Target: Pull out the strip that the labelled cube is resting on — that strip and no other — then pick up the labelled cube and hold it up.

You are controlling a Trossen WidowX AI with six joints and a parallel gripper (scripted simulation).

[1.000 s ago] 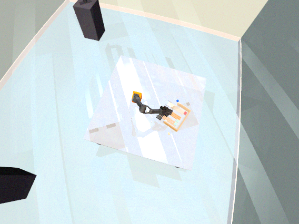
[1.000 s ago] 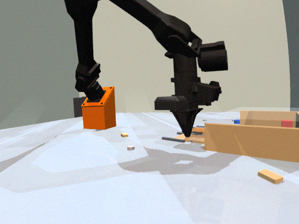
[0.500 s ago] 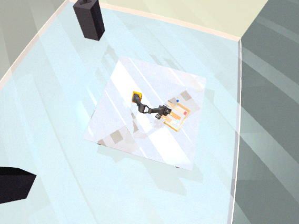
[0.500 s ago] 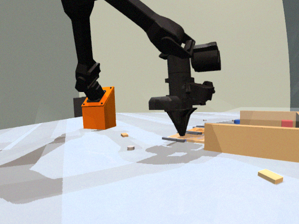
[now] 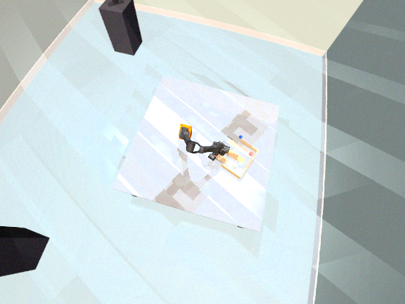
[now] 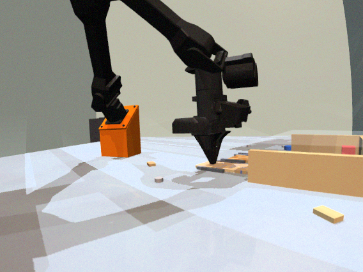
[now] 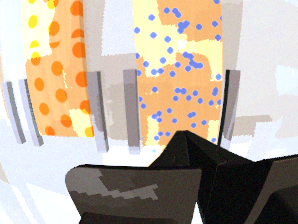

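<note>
Right now my gripper tip is 150 mm short of the orange-dotted yellow strip and 50 mm to the right of it.
</note>
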